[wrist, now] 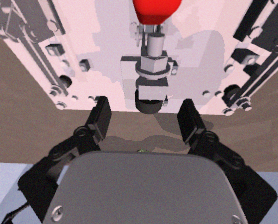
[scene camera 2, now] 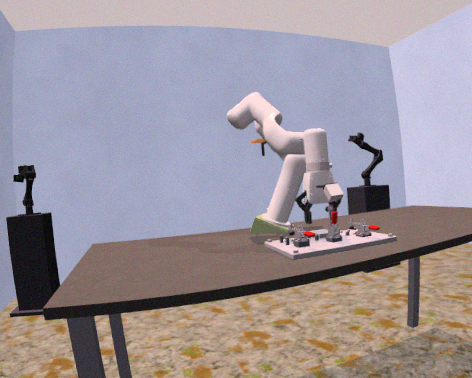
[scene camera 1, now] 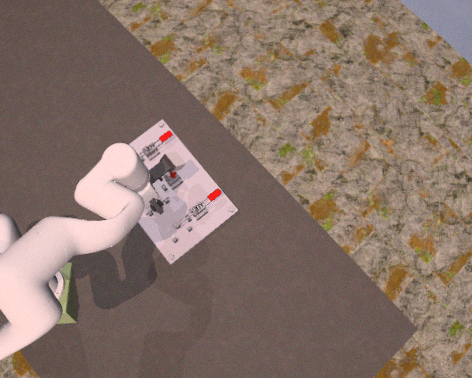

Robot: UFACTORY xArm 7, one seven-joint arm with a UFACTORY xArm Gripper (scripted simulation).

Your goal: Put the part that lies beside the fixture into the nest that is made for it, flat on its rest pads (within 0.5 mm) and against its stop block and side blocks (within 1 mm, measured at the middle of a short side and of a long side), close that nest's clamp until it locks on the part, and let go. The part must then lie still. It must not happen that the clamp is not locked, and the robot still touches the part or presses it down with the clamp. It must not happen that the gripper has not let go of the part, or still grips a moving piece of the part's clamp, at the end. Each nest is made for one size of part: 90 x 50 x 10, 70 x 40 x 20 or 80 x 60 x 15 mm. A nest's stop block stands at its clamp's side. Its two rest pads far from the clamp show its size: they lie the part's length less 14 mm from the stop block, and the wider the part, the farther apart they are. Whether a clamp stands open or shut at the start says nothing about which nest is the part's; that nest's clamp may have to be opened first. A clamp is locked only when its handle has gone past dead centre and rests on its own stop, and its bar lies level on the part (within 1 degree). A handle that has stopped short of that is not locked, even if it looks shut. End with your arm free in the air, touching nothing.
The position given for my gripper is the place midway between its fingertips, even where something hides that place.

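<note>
My gripper [scene camera 2: 321, 222], [wrist: 144, 106], [scene camera 1: 148, 194]. Fixture plate [scene camera 1: 197, 184], [wrist: 202, 45], [scene camera 2: 321, 247]. Part [wrist: 129, 75].
</note>
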